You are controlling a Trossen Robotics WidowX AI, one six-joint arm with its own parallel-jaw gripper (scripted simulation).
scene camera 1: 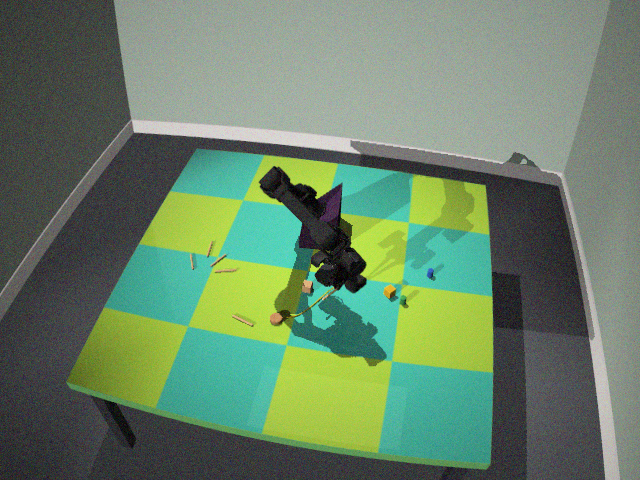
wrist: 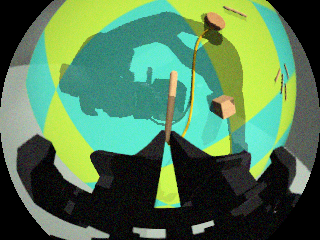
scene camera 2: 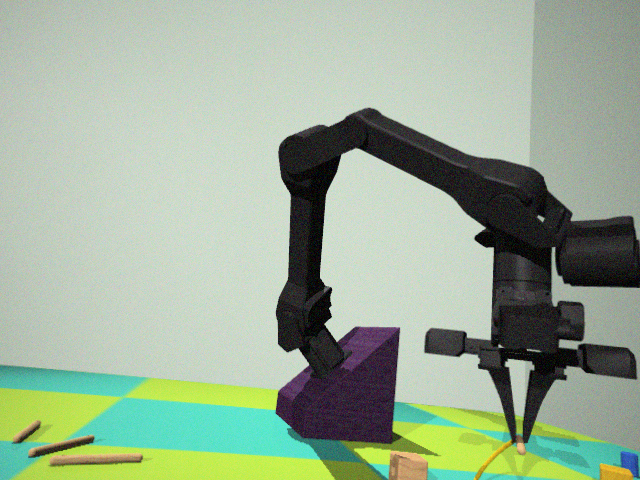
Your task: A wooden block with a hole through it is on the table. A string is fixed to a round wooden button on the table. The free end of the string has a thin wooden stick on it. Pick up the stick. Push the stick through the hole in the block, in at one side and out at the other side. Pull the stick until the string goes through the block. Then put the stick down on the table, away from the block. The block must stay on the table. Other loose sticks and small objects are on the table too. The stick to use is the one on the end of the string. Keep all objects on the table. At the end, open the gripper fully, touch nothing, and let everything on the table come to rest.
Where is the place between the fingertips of the gripper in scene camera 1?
337, 289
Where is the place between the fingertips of the gripper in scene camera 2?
519, 441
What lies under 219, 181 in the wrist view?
The gripper.
